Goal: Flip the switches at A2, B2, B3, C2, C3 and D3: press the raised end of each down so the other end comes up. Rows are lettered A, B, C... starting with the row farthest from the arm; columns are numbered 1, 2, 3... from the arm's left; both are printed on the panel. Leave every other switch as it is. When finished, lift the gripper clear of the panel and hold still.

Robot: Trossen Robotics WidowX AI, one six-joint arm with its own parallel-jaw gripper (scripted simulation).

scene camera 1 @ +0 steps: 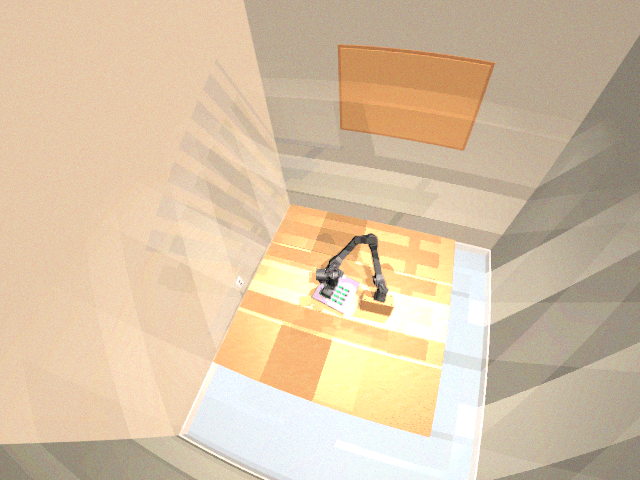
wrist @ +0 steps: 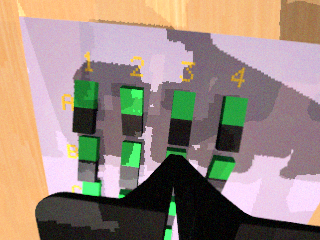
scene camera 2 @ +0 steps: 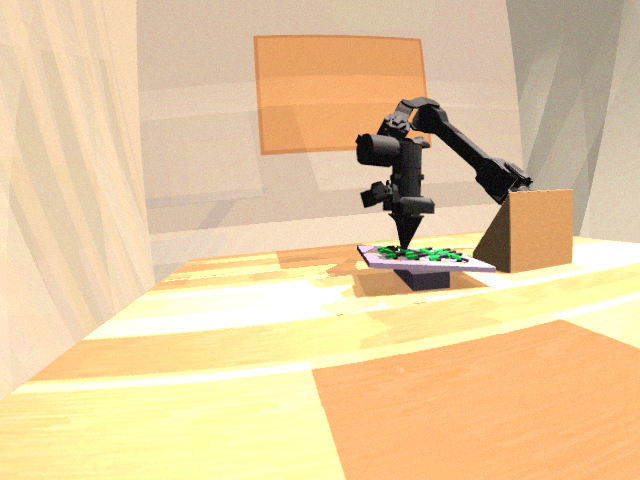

Labels:
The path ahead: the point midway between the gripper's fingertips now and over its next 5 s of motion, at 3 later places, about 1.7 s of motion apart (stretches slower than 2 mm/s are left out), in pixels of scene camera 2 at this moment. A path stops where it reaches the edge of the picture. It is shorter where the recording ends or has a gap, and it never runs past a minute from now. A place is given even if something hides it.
The gripper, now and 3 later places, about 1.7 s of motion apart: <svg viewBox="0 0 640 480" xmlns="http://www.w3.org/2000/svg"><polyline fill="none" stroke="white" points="403,249 427,248 428,252 423,246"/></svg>

